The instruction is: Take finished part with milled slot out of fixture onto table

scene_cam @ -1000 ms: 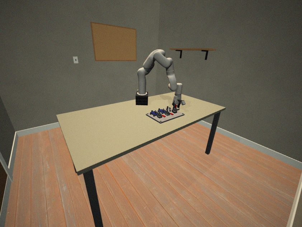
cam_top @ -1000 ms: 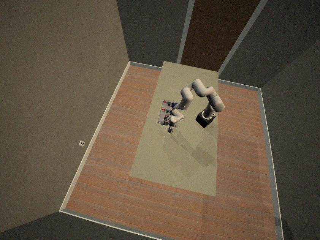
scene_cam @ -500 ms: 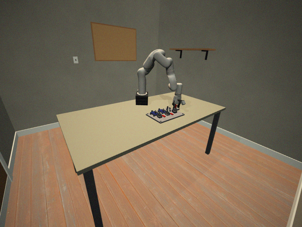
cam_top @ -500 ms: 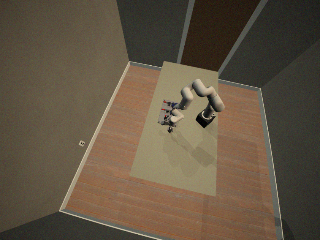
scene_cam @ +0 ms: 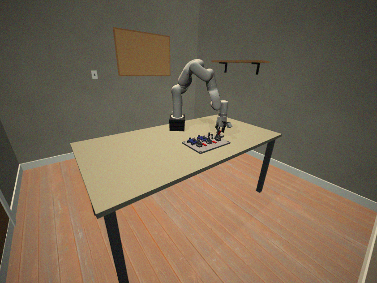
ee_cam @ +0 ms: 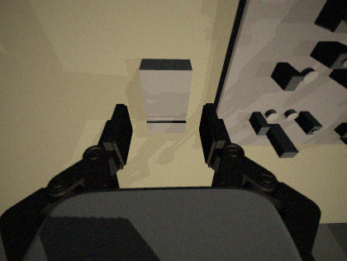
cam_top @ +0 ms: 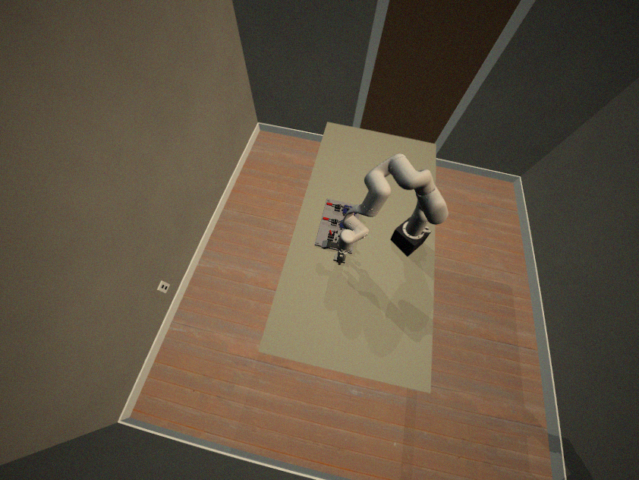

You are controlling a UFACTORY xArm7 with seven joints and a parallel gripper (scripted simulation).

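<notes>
Now: the finished part 4 cm below my hand and 1 cm behind it. Also, from my hand: blue blank 22 cm to the right, 2 cm below, 2 cm behind; grey fixture plate 23 cm to the right, 4 cm below, 4 cm ahead.
</notes>
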